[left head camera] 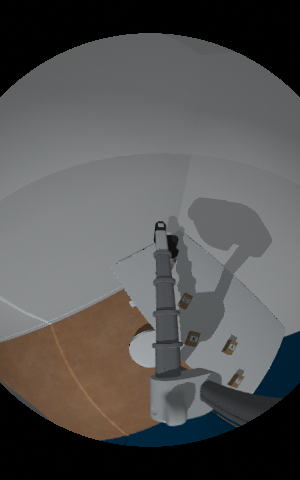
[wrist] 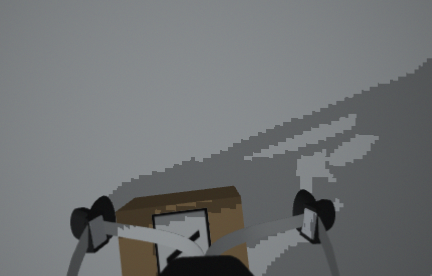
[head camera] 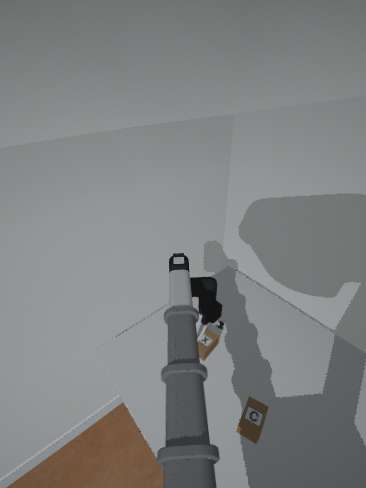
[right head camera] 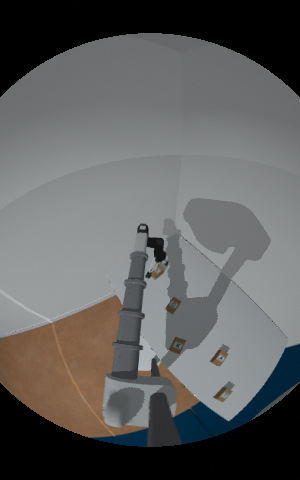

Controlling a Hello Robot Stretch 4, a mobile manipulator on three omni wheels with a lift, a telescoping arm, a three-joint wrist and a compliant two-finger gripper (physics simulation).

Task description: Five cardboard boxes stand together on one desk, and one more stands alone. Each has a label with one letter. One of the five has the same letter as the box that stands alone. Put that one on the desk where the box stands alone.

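Where they show: gripper, fingertip midpoint: [wrist: 205,210] [head camera: 204,342] [right head camera: 156,270]; robot's base at its link origin: [left head camera: 149,347] [right head camera: 143,350].
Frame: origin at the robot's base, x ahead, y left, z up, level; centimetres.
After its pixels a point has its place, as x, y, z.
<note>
The cardboard box labelled X [head camera: 206,341] @(59.0, -8.8, 74.3) [right head camera: 158,271] @(58.1, -9.8, 74.1) [wrist: 227,220] @(63.0, -9.7, 74.3) lies on the white desk [head camera: 142,365] @(53.9, 14.7, 69.3) [left head camera: 255,320] @(8.1, -78.3, 69.3) [right head camera: 250,340] @(1.0, -74.6, 69.3) near its far corner. My gripper [right head camera: 157,269] @(61.7, -8.7, 69.6) [wrist: 205,210] @(61.7, -8.7, 69.6) is open above it; in the wrist view the box shows between the spread fingertips, nearer the left one, its lower part cut off and partly covered by the gripper. Boxes labelled C [head camera: 253,420] @(33.1, -19.0, 74.3) [left head camera: 185,300] @(33.5, -19.1, 74.3) [right head camera: 173,305] @(33.2, -19.5, 74.3), K [left head camera: 193,338] @(8.2, -21.6, 74.3) [right head camera: 177,345] @(8.1, -21.6, 74.3) and A [left head camera: 230,347] @(-4.0, -46.2, 74.3) [right head camera: 219,357] @(-3.3, -46.4, 74.3) stand apart. The label of another box [left head camera: 236,380] @(-30.5, -49.3, 74.2) [right head camera: 223,394] @(-30.6, -49.4, 74.3) is unclear. The lone box does not show.
The telescoping arm [head camera: 185,400] @(25.6, 0.0, 110.6) [left head camera: 166,325] @(14.3, 0.3, 110.9) [right head camera: 129,325] @(14.7, -0.4, 110.9) reaches over the desk and hides part of it. Grey walls [head camera: 125,215] @(85.4, 18.3, 113.2) meet in a corner beyond the desk. Brown floor [head camera: 105,440] @(51.1, 43.8, -2.7) [left head camera: 90,370] @(-37.8, 62.9, -2.8) lies left of it. A white round object [left head camera: 141,347] @(1.2, 8.2, 18.7) shows beside the arm.
</note>
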